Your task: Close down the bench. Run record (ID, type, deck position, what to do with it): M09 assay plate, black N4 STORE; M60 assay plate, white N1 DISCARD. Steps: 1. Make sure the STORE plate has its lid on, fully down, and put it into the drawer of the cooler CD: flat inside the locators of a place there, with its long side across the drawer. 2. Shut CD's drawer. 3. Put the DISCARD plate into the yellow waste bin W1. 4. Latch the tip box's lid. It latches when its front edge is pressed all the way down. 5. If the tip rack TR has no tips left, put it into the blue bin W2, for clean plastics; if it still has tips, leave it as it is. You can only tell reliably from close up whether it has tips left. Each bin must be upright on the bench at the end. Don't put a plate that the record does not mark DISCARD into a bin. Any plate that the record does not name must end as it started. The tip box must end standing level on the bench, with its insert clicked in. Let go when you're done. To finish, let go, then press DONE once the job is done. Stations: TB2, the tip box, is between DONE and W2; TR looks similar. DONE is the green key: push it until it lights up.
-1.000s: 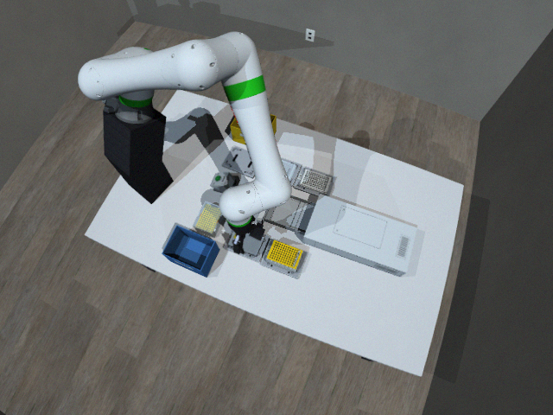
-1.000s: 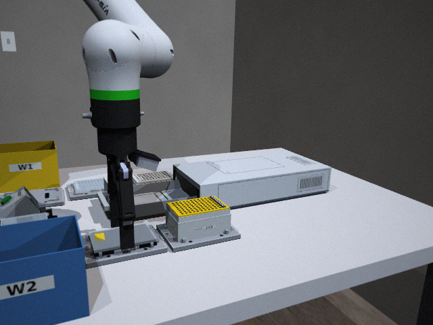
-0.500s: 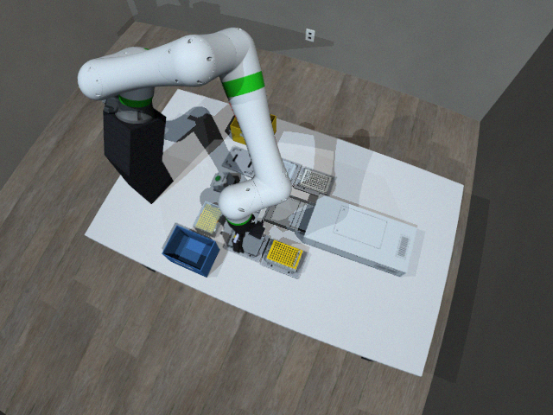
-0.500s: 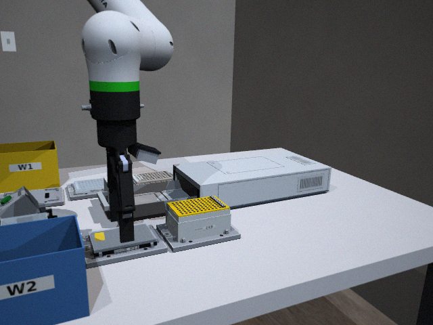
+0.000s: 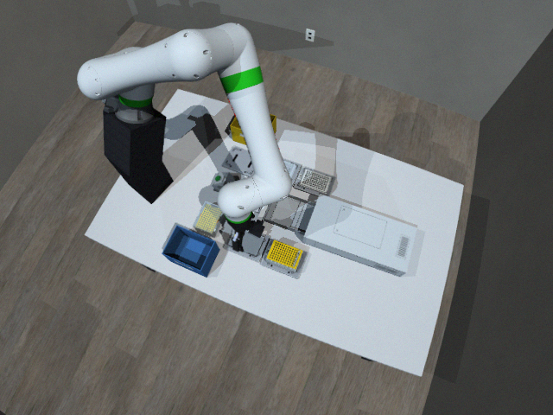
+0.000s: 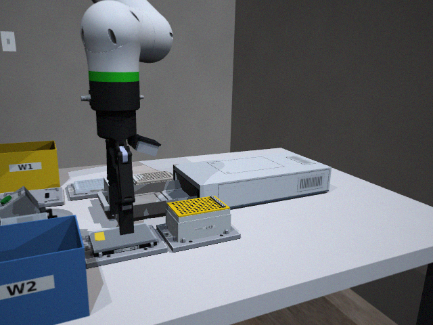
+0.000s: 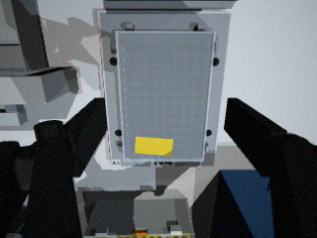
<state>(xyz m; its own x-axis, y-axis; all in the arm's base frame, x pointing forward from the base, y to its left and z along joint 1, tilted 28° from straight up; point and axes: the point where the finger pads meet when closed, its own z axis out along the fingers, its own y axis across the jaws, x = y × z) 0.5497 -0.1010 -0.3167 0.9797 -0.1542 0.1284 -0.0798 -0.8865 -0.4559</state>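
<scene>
Now: hand 60 mm above the black plate. From my hand the other things lie so: yellow insert: 180 mm behind, 40 mm to the left, 30 mm below; then blue bin W2: 190 mm behind, 120 mm to the right, 40 mm below; then yellow-topped tip rack TR: 160 mm ahead, 20 mm to the right, 20 mm below.
</scene>
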